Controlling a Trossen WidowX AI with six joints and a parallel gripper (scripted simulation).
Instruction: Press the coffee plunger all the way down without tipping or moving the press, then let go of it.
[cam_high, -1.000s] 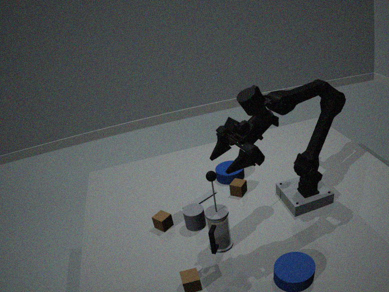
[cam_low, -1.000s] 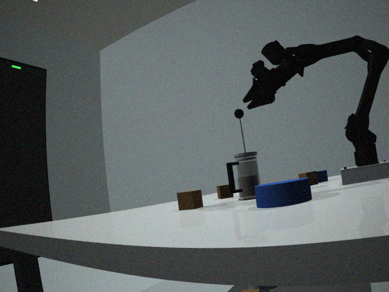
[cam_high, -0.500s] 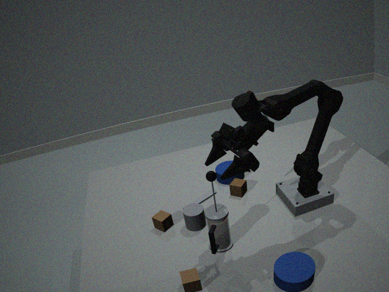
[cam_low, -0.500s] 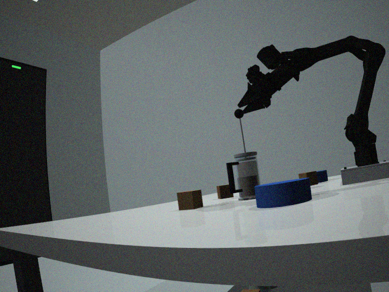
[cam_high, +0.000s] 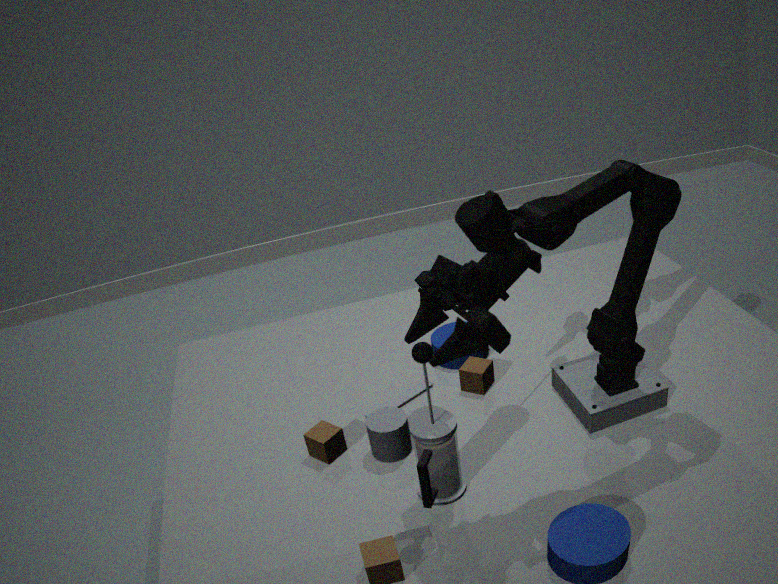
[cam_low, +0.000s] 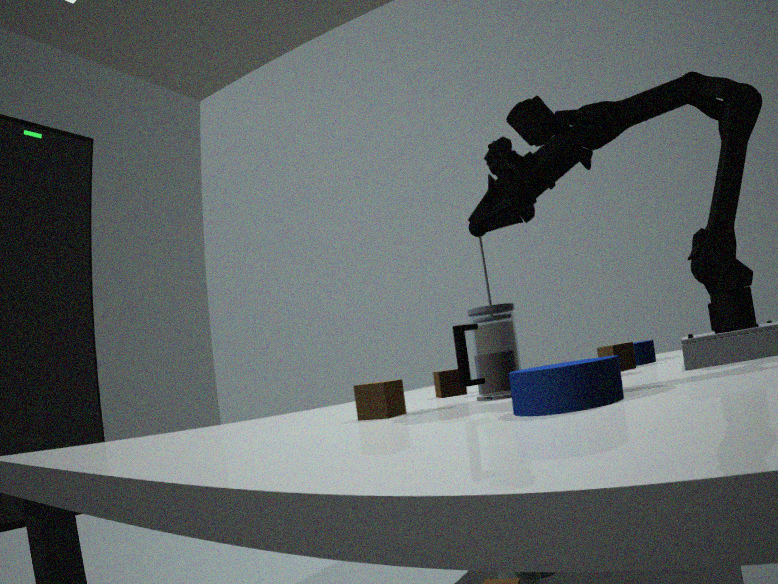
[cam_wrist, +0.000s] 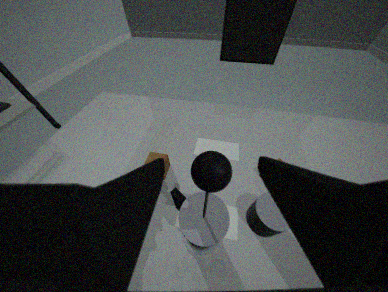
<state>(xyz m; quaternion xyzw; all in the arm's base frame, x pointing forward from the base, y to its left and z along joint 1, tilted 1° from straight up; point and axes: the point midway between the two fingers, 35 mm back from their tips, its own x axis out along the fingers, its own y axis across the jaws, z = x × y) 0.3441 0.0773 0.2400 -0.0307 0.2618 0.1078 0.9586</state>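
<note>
Now: gripper tip 10 mm to the right of the glass coffee press and 140 mm above it.
</note>
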